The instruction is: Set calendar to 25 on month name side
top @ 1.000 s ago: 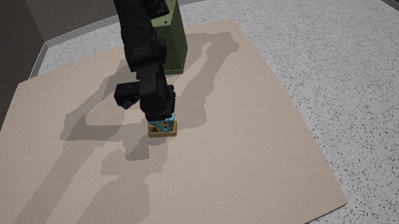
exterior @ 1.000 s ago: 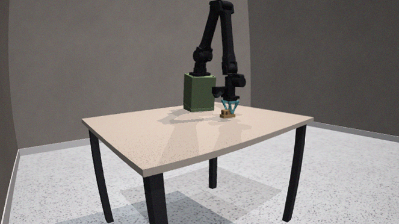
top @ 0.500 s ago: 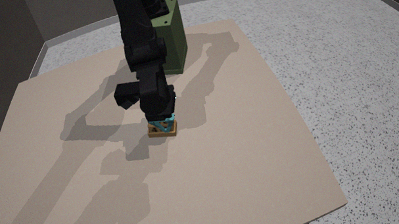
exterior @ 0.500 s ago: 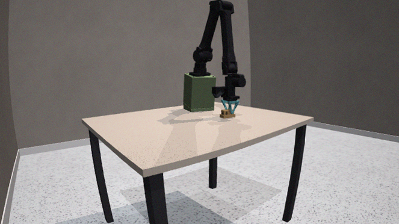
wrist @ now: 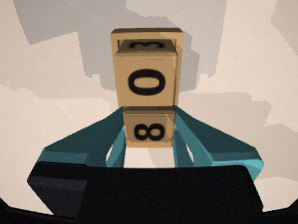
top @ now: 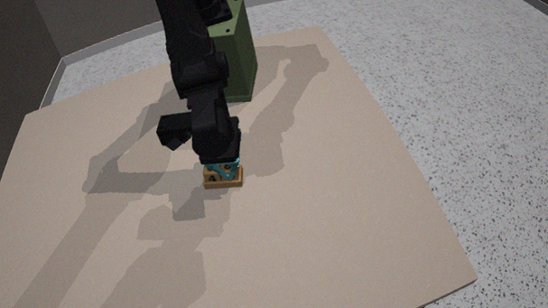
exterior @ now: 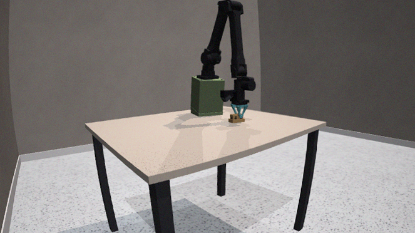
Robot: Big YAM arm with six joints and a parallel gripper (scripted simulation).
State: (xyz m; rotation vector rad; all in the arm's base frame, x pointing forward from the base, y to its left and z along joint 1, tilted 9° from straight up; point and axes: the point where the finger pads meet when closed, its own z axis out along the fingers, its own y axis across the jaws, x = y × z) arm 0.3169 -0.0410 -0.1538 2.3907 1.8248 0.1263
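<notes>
Right now the wooden tray is 2 cm to the right of my hand and 2 cm below it.
</notes>
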